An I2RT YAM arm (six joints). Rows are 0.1 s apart.
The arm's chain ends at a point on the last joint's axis. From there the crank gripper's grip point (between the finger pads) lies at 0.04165 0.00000 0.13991 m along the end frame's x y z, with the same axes.
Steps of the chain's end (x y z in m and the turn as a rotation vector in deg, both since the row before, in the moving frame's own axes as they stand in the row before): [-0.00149, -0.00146, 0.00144, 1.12, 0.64, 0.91]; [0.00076, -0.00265, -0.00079, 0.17, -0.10, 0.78]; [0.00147, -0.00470, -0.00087, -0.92, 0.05, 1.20]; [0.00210, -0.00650, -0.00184, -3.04, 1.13, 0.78]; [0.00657, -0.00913, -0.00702, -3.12, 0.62, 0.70]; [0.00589, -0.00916, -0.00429, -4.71, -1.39, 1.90]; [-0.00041, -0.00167, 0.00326, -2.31, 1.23, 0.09]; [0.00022, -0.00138, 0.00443, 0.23, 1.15, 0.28]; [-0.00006, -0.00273, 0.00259, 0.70, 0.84, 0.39]
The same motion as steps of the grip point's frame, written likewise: [0.00009, -0.00352, 0.00095, 1.12, 0.64, 0.91]; [0.00051, -0.00250, -0.00072, 0.17, -0.10, 0.78]; [0.00156, -0.00158, -0.00093, -0.92, 0.05, 1.20]; [0.00480, 0.00148, -0.00290, -3.04, 1.13, 0.78]; [0.00803, -0.00101, -0.00770, -3.12, 0.62, 0.70]; [0.00227, 0.00369, -0.00385, -4.71, -1.39, 1.90]; [0.00258, 0.00402, 0.00222, -2.31, 1.23, 0.09]; [0.00302, -0.00173, 0.00357, 0.23, 1.15, 0.28]; [0.00199, -0.00415, 0.00196, 0.70, 0.84, 0.39]
